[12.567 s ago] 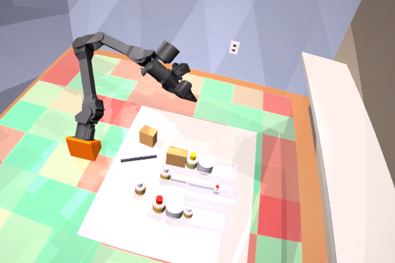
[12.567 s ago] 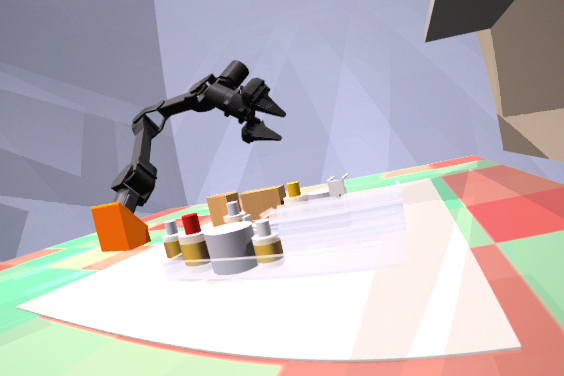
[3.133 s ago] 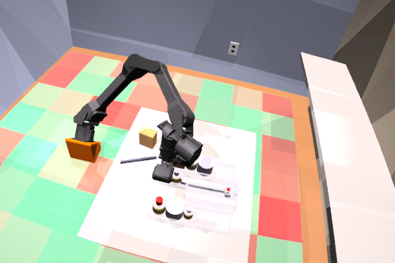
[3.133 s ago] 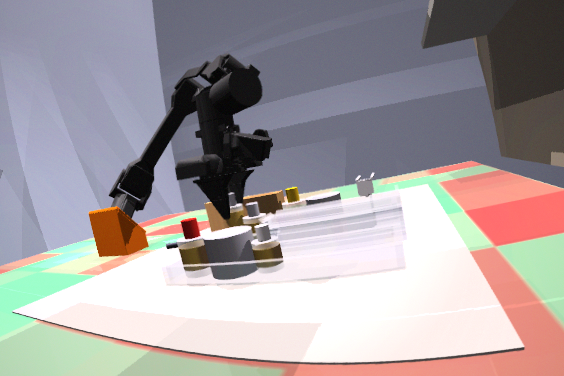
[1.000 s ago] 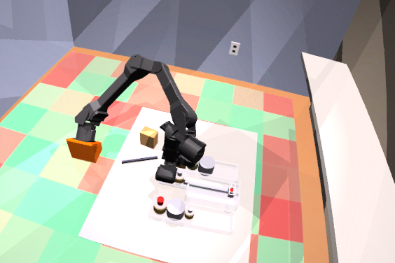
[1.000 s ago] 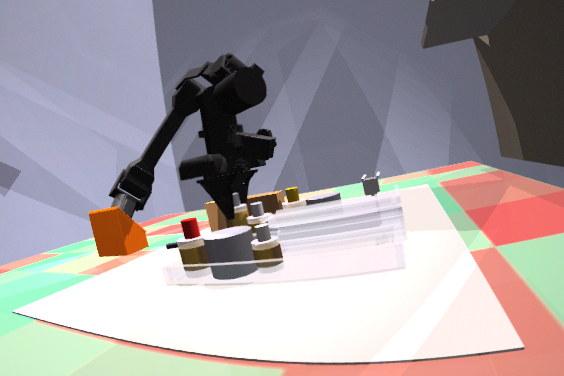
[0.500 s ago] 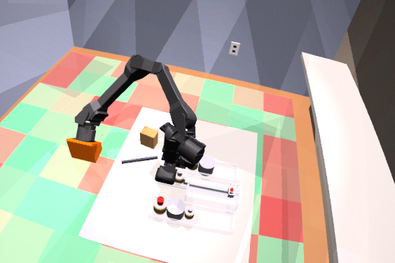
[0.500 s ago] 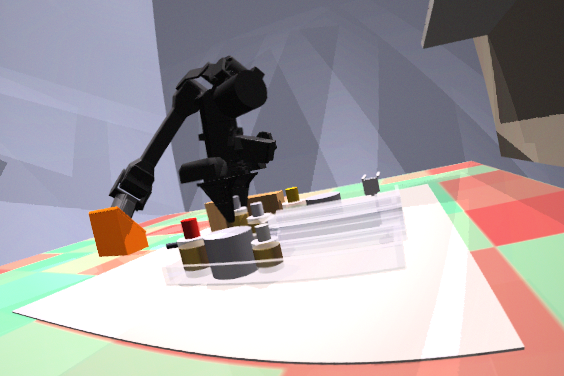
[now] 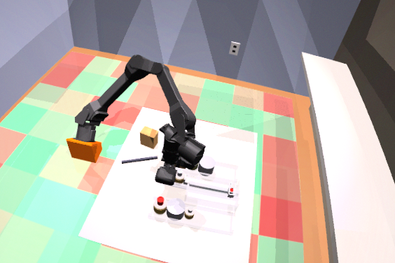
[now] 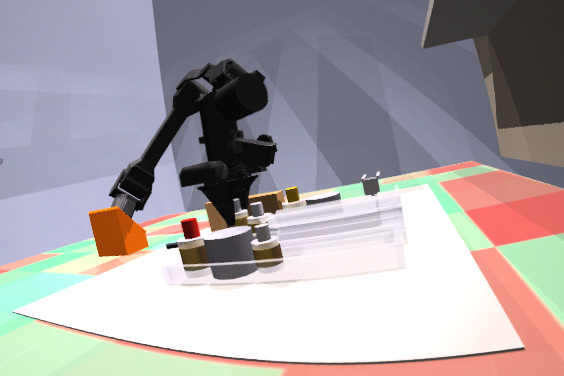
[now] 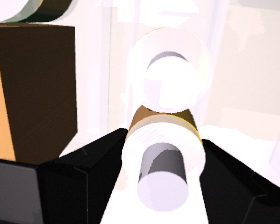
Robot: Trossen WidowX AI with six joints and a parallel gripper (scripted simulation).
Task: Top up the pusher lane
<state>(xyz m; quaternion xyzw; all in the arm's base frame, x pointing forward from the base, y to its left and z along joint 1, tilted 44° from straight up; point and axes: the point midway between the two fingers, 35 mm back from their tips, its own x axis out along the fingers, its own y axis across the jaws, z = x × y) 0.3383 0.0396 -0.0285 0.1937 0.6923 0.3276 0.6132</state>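
My gripper tip is now 8 cm to the right of the brown box. Round my gripper tip: sprung lane 14 cm ahead, 2 cm below; dark rod 13 cm behind, 4 cm to the left, 4 cm below.
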